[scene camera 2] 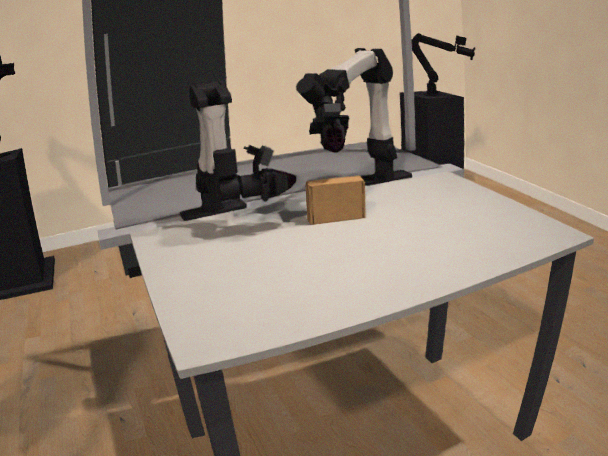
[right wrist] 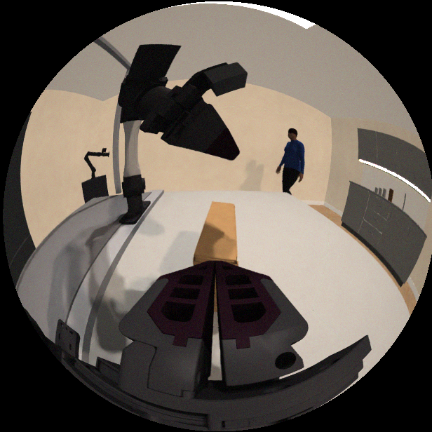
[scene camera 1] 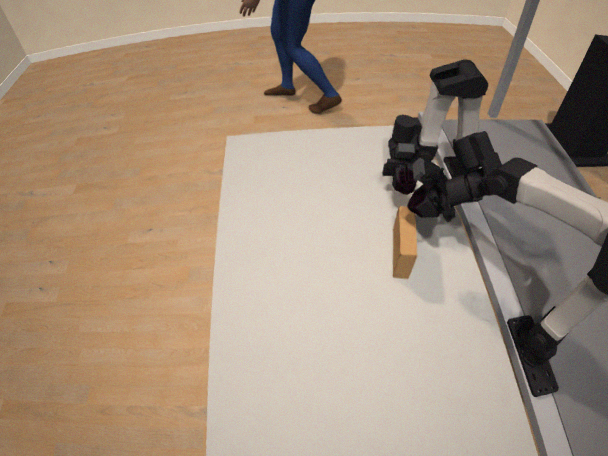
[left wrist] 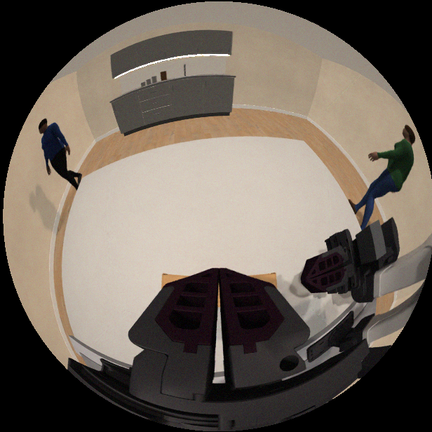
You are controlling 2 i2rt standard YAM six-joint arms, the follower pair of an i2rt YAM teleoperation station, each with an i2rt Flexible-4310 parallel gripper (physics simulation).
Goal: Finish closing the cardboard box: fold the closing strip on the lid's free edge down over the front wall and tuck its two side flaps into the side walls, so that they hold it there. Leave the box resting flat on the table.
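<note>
The cardboard box (scene camera 1: 407, 235) (scene camera 2: 336, 201) (left wrist: 268, 280) (right wrist: 218, 235) stands upright on a narrow side on the table, its narrow top face closed. Thin seams show near the edges of its broad face in scene camera 2. The closing strip and side flaps cannot be told apart. My left gripper (scene camera 1: 413, 202) (scene camera 2: 334, 149) (left wrist: 218, 273) (right wrist: 236, 156) is shut and empty, pointing down high above the box's area. My right gripper (scene camera 1: 405, 189) (scene camera 2: 295, 179) (left wrist: 302, 280) (right wrist: 214, 266) is shut and empty, level, its tips a small gap from the box's near end.
The white table (scene camera 1: 300, 300) (scene camera 2: 350, 270) (left wrist: 200, 200) extends in front of the arms. The left arm's base (scene camera 1: 532, 355) (scene camera 2: 387, 176) is behind the box, to its right in scene camera 2. The right arm's base (scene camera 2: 212, 209) is to the left there. People stand beyond the table.
</note>
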